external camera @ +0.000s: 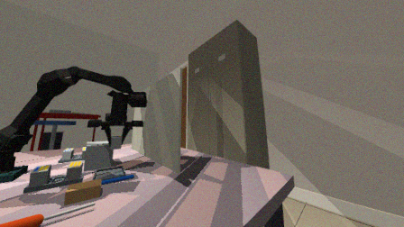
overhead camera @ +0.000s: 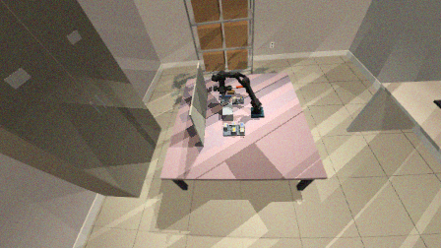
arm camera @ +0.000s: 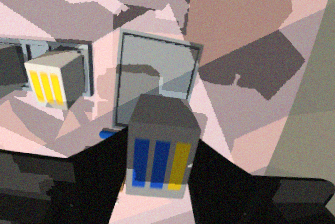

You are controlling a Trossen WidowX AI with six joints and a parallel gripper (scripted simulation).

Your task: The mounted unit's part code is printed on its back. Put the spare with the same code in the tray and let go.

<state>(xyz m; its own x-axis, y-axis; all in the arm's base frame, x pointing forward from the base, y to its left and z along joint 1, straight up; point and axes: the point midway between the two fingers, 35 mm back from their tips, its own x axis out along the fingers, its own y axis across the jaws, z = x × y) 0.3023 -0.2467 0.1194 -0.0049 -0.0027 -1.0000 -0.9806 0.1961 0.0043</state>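
The grey tray lies 1 cm behind my gripper tip, 1 cm to the left of it and 10 cm below it. From my gripper tip the other things lie so: grey spare block 2 cm above; then grey upright panel 23 cm ahead, 17 cm to the left, 12 cm above; then brown block 10 cm behind, 12 cm to the right, 9 cm below.
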